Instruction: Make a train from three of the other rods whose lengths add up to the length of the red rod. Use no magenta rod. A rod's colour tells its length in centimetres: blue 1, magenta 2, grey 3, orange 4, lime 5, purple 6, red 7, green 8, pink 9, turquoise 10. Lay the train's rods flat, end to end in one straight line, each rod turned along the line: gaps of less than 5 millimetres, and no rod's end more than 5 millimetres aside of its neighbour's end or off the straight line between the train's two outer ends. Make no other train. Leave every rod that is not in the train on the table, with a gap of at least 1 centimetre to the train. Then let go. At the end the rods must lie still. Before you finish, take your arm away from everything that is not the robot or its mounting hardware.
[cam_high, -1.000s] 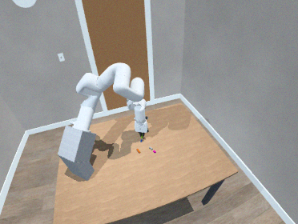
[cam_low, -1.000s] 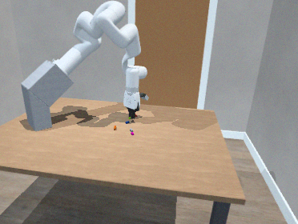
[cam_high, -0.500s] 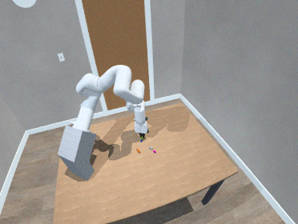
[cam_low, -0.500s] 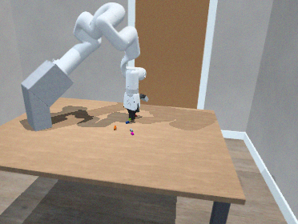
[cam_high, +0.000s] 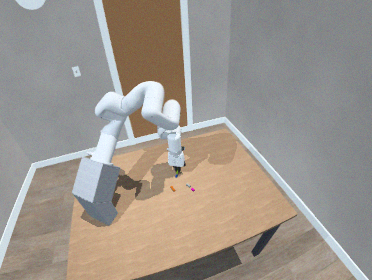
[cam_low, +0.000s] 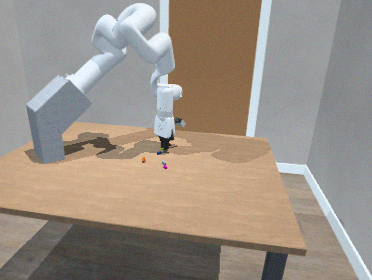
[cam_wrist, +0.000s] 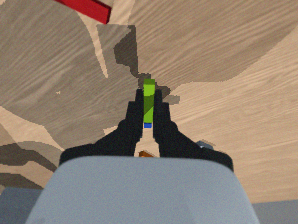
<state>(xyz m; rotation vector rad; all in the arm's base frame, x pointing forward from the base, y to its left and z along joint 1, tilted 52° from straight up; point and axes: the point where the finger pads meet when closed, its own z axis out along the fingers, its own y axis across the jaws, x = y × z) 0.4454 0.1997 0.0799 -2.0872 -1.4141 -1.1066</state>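
Now: hand 20 mm above the lime rod. The rest, counted from my hand: orange rod: 30 mm behind, 140 mm to the right, 30 mm below; then grey rod: 70 mm ahead, 120 mm to the right, 30 mm below; then red rod: 50 mm behind, 100 mm to the left, 30 mm below.
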